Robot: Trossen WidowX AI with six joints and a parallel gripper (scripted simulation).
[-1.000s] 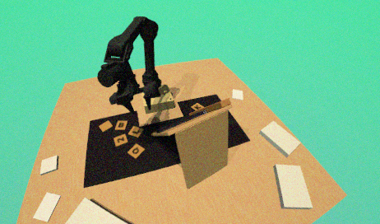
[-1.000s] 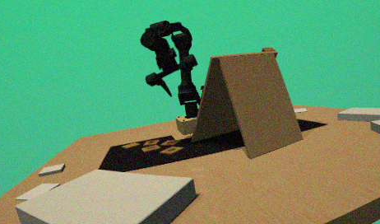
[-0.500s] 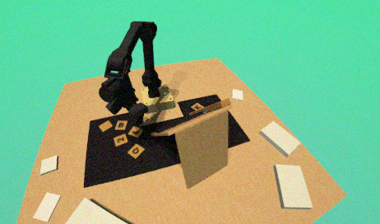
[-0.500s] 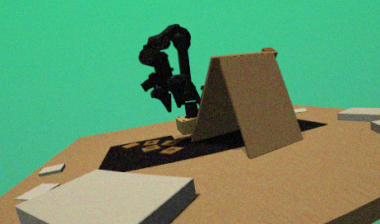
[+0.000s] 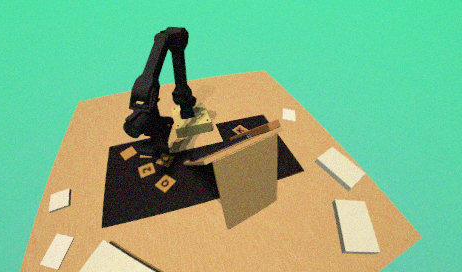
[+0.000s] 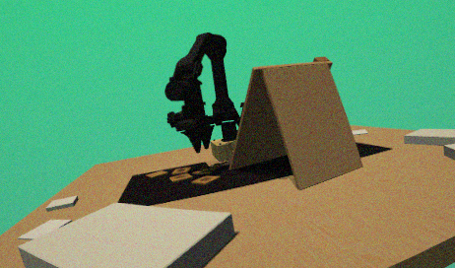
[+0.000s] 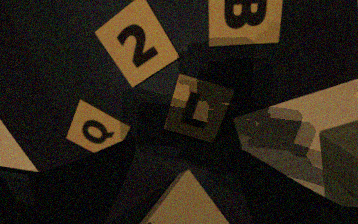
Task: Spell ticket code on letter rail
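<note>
My gripper tip is 1 cm past the black mat, 14 cm to the right of it and 7 cm above it. Also, from my gripper tip: white ticket: 8 cm ahead, 16 cm to the left, 2 cm above.
</note>
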